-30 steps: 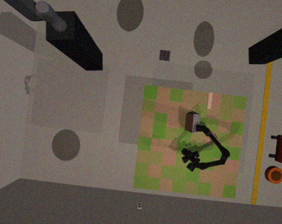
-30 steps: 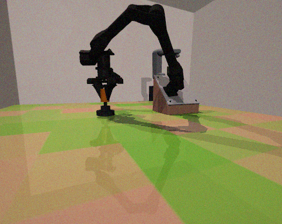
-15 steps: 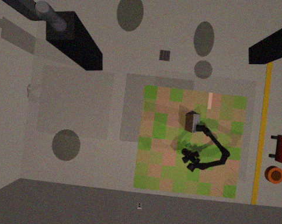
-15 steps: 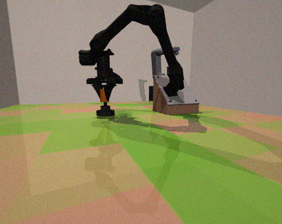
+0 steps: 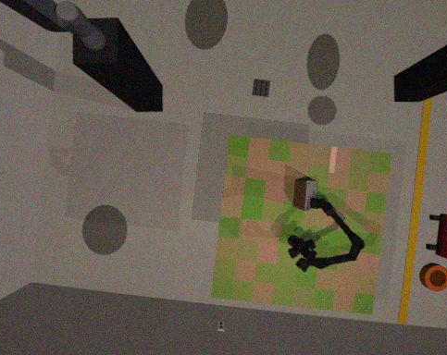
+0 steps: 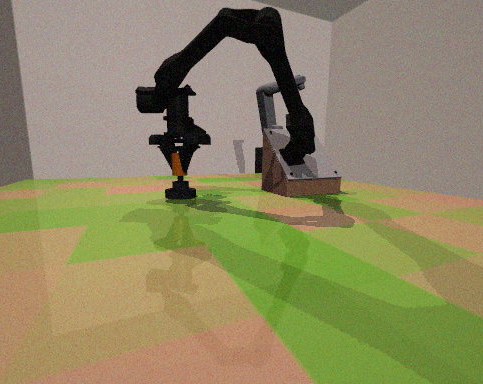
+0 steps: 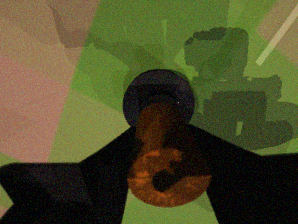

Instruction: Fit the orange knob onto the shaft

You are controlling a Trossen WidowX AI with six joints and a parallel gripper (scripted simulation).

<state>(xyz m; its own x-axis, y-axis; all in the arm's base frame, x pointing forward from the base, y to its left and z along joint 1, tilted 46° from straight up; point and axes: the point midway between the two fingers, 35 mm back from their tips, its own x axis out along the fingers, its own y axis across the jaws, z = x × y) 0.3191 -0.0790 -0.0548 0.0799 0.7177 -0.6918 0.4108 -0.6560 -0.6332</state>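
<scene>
Right now my gripper tip is 20 mm below the orange knob. From my gripper tip the other things lie so: dark pedestal: 40 mm below.
</scene>
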